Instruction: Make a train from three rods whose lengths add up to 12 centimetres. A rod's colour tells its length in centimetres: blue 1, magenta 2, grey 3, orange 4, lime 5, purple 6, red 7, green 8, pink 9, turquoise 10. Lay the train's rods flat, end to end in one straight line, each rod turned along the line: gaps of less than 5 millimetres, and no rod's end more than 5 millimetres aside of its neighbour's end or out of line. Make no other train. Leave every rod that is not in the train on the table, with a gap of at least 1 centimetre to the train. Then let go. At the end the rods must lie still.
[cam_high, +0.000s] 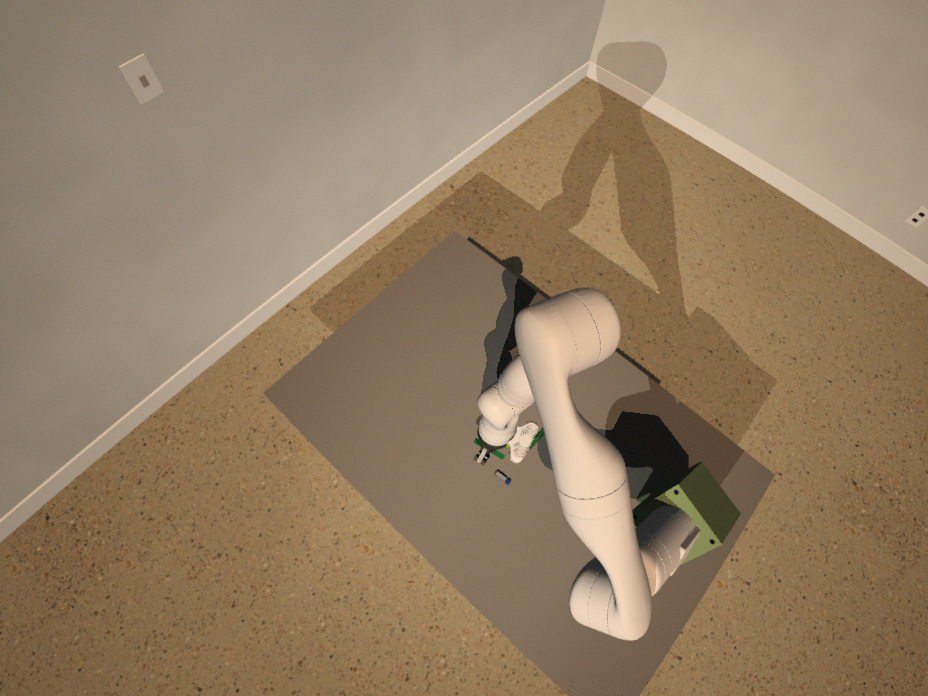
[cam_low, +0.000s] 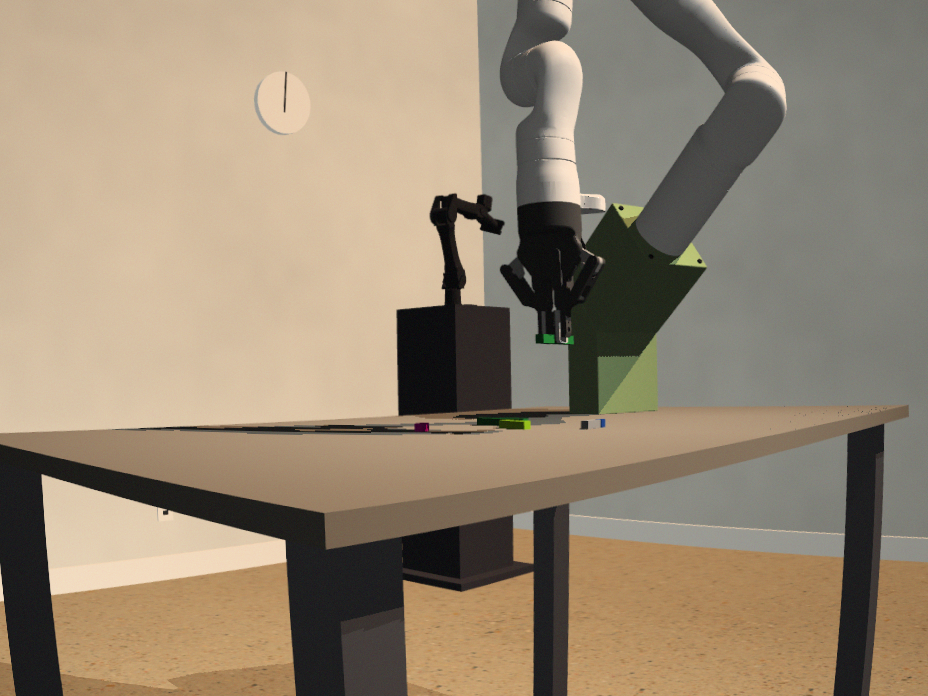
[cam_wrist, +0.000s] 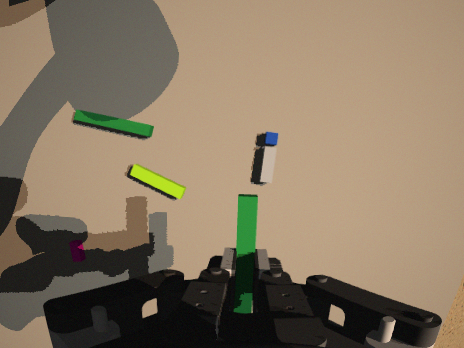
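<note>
Right now my hand is 6 cm past the grey rod, 1 cm to the right of it and 12 cm above it. Also, from my hand: blue rod: 8 cm behind, 1 cm to the left, 12 cm below; lime rod: 2 cm behind, 8 cm to the right, 12 cm below; green rod: 1 cm below.
</note>
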